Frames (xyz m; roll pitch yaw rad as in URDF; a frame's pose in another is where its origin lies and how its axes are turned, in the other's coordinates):
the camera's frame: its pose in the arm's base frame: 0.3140 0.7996 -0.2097 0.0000 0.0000 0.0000
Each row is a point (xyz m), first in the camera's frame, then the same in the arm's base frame.
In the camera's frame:
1: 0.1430 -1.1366 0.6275
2: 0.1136 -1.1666 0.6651
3: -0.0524 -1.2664 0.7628
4: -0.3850 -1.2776 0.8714
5: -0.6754 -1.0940 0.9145
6: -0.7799 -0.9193 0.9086
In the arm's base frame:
1: 0.4570 -0.3370 0.4178
2: 0.4276 -0.3670 0.4554
3: 0.2616 -0.4668 0.5531
4: -0.0710 -0.4780 0.6617
5: -0.3614 -0.2944 0.7048
6: -0.4659 -0.1197 0.6989

